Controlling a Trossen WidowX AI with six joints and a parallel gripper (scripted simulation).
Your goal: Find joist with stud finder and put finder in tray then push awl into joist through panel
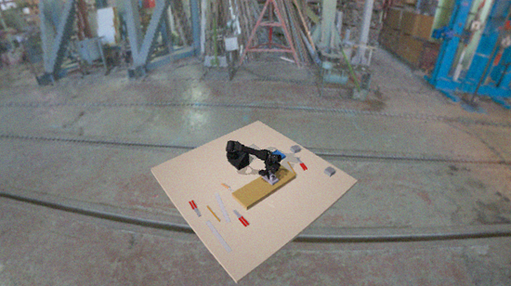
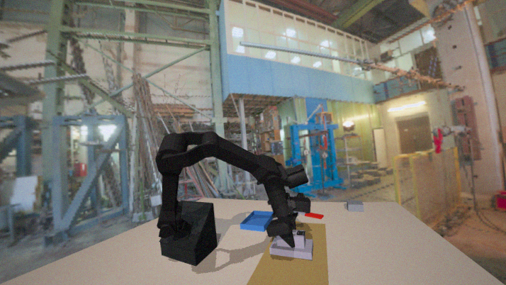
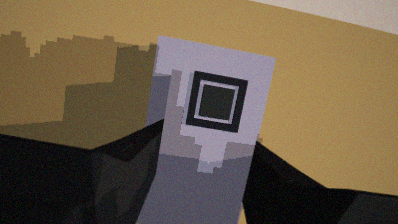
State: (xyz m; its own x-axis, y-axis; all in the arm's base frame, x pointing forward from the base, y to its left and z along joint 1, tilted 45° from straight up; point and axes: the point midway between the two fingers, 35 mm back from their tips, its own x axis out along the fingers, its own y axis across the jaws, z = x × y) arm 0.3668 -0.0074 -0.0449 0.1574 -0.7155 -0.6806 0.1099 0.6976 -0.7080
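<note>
Right now the blue tray is 19 cm behind my gripper tip, 27 cm to the left of it and 5 cm below it. Also, from my gripper tip: stud finder (1 cm ahead, 2 cm above).
</note>
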